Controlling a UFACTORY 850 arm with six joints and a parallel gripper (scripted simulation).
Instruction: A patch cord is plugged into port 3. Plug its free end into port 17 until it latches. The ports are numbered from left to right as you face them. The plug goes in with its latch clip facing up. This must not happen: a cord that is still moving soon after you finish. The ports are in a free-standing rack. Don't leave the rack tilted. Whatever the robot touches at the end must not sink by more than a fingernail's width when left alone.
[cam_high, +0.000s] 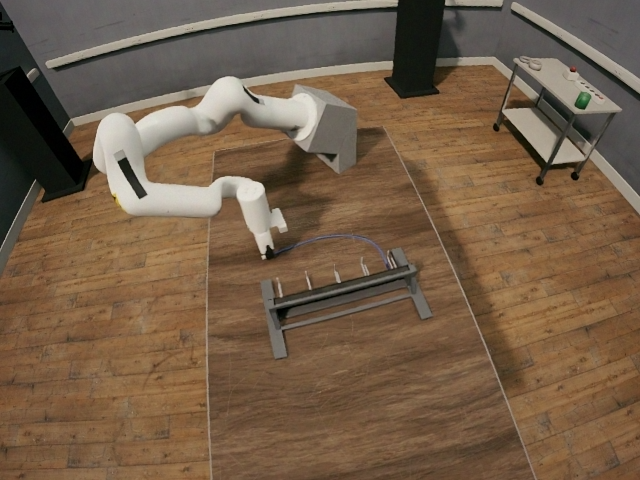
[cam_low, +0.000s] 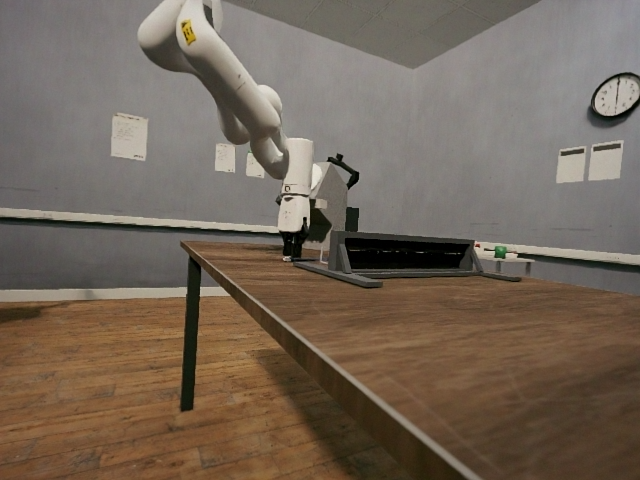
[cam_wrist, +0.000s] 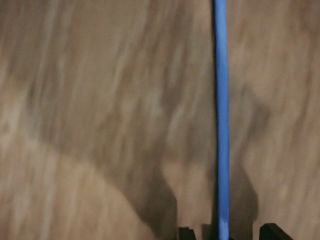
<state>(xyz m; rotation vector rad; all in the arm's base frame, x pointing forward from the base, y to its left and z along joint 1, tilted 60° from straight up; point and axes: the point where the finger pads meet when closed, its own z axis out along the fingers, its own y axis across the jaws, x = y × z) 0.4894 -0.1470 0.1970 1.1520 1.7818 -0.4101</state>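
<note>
Now: hand 20 mm to the left of the white plug and 30 mm above it.
</note>
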